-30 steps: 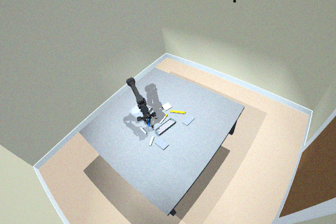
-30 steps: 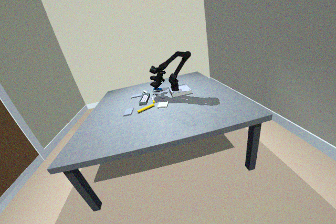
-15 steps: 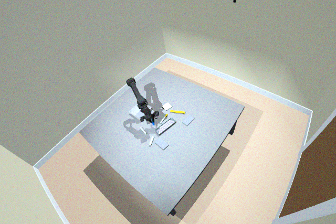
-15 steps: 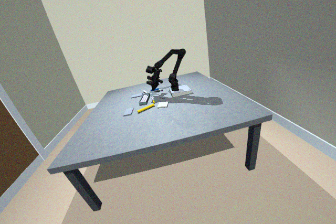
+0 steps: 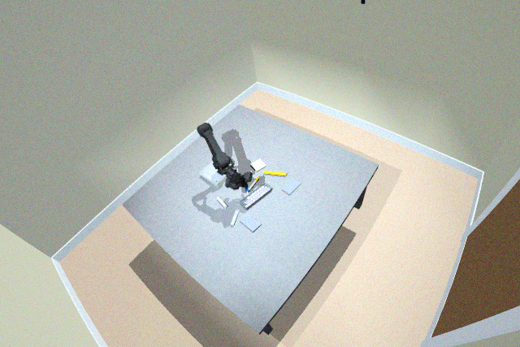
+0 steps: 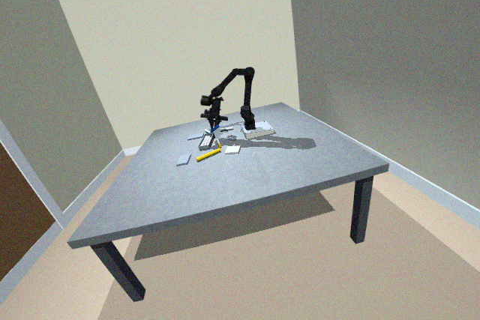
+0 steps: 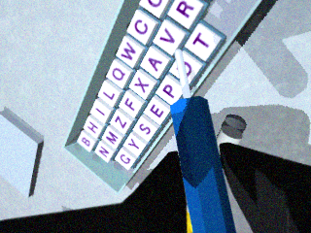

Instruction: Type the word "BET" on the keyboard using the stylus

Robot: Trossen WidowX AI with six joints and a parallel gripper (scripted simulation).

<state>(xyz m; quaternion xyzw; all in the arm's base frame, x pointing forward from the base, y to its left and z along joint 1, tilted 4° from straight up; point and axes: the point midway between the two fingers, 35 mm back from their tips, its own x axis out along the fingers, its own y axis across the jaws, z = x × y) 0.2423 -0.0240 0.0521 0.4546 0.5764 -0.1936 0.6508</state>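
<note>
My gripper tip is now 1 cm short of the stylus, 1 cm to the left of it and 1 cm above it. The rest, counted from my gripper tip: grey stylus tip 3 cm ahead, 3 cm to the right, 2 cm below; white pad 11 cm behind, 22 cm to the left, 7 cm below; yellow marker 4 cm ahead, 22 cm to the left, 7 cm below.
</note>
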